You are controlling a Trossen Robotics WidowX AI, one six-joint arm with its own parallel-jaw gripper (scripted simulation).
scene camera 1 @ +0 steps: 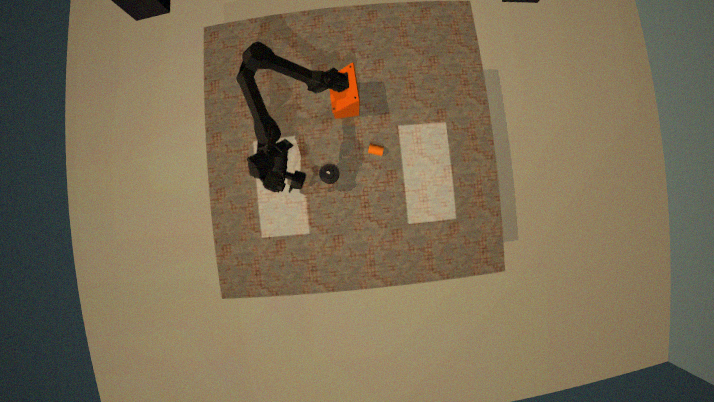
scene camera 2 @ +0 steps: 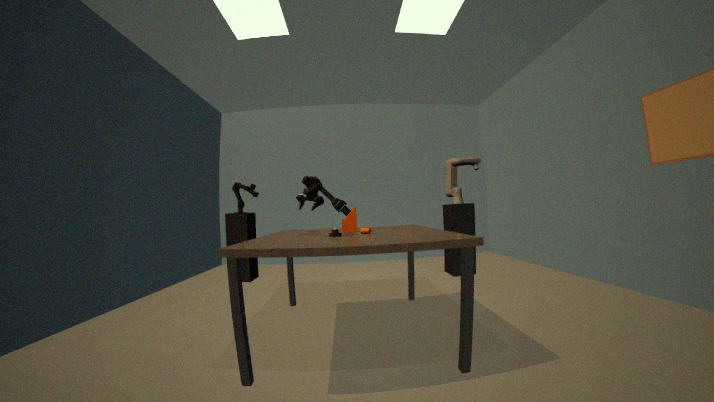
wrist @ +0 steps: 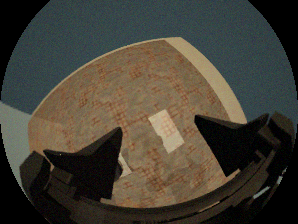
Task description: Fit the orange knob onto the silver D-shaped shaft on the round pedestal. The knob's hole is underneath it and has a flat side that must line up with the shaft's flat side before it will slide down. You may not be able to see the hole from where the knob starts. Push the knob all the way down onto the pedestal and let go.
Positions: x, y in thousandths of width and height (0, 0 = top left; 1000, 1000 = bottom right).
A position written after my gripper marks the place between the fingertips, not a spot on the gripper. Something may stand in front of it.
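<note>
My gripper (scene camera 1: 389, 469), which also appears in the wrist view (wrist: 535, 556), is open and holds nothing.
</note>
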